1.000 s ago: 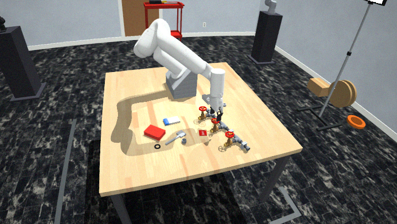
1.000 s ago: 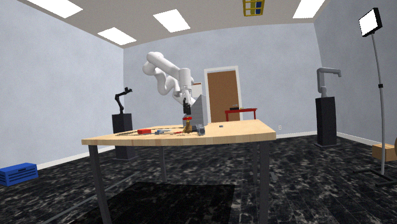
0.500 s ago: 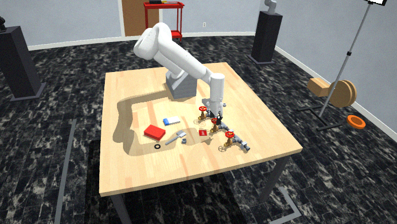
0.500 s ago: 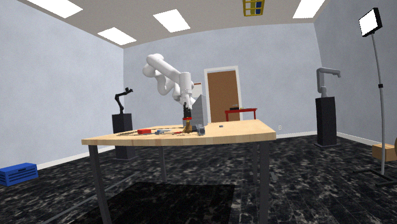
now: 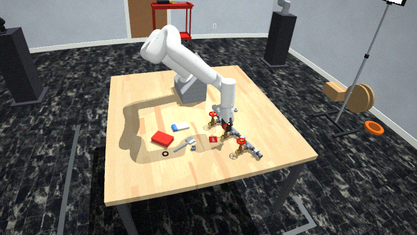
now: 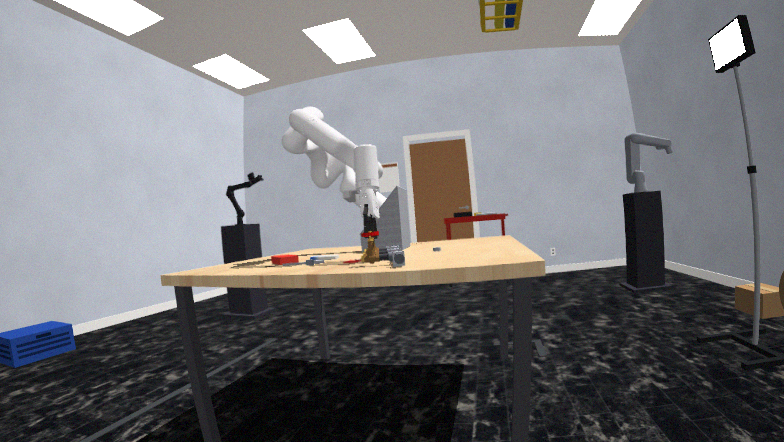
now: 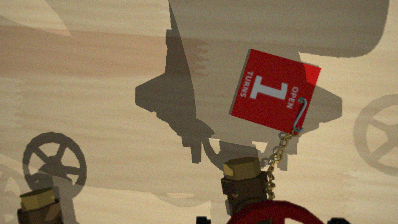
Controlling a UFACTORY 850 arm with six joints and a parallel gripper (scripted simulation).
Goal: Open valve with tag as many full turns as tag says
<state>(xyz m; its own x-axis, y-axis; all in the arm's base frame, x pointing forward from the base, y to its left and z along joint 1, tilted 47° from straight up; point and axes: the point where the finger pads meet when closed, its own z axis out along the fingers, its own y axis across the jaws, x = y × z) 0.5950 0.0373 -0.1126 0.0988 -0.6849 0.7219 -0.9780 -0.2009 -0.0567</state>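
Right now the red tag is 1 cm behind my hand, 8 cm to the right of it and 9 cm below it. Round my hand: grey cylinder 5 cm ahead, 22 cm to the right, 9 cm below; grey tool 26 cm to the right, 9 cm below; white card 17 cm behind, 26 cm to the right, 9 cm below.
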